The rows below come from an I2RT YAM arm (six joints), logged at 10 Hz.
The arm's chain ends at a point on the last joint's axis. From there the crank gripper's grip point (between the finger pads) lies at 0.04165 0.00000 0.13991 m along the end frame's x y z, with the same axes.
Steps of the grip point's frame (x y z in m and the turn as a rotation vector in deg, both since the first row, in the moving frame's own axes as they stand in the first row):
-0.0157 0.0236 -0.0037 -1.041 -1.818 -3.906
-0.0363 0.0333 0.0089 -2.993 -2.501 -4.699
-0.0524 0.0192 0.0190 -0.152 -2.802 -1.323
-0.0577 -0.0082 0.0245 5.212 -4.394 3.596
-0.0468 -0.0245 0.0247 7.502 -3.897 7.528
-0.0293 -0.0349 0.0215 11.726 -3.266 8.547
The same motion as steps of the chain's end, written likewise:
-0.0112 0.0237 -0.0050 -1.041 -1.818 -3.906
-0.0303 0.0291 0.0073 -2.993 -2.501 -4.699
-0.0455 0.0197 0.0171 -0.152 -2.802 -1.323
-0.0472 0.0024 0.0222 5.212 -4.394 3.596
-0.0381 -0.0109 0.0230 7.502 -3.897 7.528
-0.0230 -0.0119 0.0217 11.726 -3.266 8.547

